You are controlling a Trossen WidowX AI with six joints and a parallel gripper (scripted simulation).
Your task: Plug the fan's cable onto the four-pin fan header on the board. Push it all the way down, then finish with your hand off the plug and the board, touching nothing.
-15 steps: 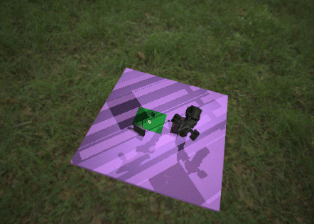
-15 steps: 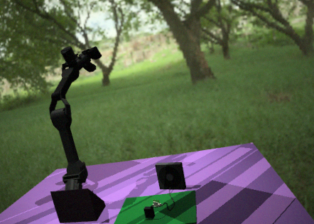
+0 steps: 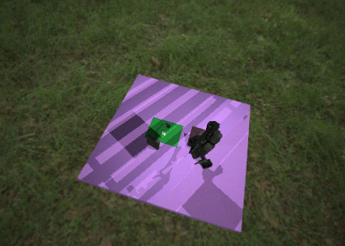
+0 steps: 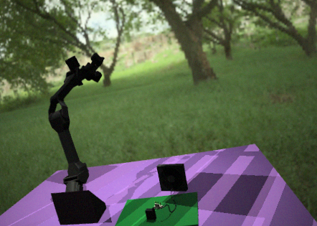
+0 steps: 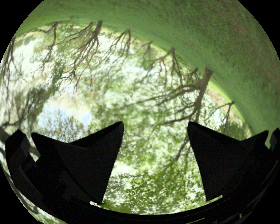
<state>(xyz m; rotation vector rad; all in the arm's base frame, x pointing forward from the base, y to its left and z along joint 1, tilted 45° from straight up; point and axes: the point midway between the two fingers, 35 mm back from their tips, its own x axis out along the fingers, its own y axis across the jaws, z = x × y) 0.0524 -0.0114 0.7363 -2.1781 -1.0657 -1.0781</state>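
Right now the black plug is 620 mm below my gripper tip, 560 mm to the right of it and 330 mm ahead of it. Round my gripper tip: green board: 650 mm below, 500 mm to the right, 340 mm ahead; black fan: 580 mm below, 360 mm ahead, 330 mm to the right.
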